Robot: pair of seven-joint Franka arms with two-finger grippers.
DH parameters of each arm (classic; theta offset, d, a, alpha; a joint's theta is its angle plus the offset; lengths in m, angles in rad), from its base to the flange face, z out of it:
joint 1: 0 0.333 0 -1.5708
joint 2: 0 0 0 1.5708
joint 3: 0 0.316 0.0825 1.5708
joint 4: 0 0 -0.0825 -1.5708
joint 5: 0 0.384 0 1.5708
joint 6: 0 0 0.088 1.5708
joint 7: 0 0.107 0 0
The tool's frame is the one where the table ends.
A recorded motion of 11 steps. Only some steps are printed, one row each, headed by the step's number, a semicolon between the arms.
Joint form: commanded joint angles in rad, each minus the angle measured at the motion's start. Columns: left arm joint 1, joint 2, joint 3, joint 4, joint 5, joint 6, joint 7; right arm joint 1, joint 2, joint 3, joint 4, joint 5, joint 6, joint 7.
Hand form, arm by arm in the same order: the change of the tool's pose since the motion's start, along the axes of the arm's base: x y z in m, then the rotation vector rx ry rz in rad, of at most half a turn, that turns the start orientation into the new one. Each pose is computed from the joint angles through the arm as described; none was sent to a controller.
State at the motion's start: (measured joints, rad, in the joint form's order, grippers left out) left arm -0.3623 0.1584 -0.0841 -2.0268 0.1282 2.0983 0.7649; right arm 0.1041 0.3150 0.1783 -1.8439 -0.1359 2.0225 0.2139
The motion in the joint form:
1: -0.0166 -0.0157 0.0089 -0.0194 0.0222 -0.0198 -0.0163; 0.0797 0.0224 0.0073 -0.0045 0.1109 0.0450 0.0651
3: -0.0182 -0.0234 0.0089 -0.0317 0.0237 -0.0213 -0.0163; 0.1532 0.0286 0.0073 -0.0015 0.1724 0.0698 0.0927
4: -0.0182 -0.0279 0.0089 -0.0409 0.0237 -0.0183 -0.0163; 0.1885 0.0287 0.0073 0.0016 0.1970 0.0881 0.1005
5: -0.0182 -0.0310 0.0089 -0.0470 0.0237 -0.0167 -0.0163; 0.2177 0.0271 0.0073 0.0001 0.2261 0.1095 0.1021
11: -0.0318 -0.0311 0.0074 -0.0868 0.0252 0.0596 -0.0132; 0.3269 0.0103 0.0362 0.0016 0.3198 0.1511 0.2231
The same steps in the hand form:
1: -0.0084 0.0005 -0.0011 0.0308 0.0091 -0.0027; -0.0144 0.0582 -0.0121 0.0924 0.0133 -0.0396
3: -0.0122 0.0014 -0.0022 0.0352 0.0137 -0.0052; -0.0297 0.1043 -0.0124 0.1439 0.0172 -0.0304
4: -0.0143 0.0023 -0.0035 0.0360 0.0152 -0.0056; -0.0371 0.1262 -0.0096 0.1695 0.0091 -0.0181
5: -0.0157 0.0029 -0.0043 0.0367 0.0165 -0.0059; -0.0443 0.1442 -0.0074 0.1988 0.0028 -0.0089
11: -0.0223 -0.0049 -0.0157 0.0156 -0.0130 -0.0335; -0.0881 0.2212 0.0090 0.2840 0.0110 -0.0529

